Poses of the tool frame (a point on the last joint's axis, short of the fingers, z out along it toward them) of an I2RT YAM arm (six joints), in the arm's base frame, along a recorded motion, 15 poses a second.
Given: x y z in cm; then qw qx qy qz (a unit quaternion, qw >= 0).
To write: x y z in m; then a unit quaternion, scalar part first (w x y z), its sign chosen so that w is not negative. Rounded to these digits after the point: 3 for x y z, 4 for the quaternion.
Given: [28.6 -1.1 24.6 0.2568 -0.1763 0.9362 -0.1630]
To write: [0.286 -0.011 0.246 0.2568 -0.1763 0.9362 -0.1630]
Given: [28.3 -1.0 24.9 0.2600 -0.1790 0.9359 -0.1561]
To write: [0.283 -0.010 0.249 0.2600 -0.1790 0.9359 -0.1561]
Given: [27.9 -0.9 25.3 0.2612 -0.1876 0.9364 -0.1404]
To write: [0.279 -0.009 0.253 0.2612 -0.1876 0.9364 -0.1404]
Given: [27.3 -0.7 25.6 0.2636 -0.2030 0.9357 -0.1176]
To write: [0.273 -0.007 0.256 0.2636 -0.2030 0.9357 -0.1176]
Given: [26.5 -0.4 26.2 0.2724 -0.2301 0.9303 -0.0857]
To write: [0.265 -0.004 0.262 0.2724 -0.2301 0.9303 -0.0857]
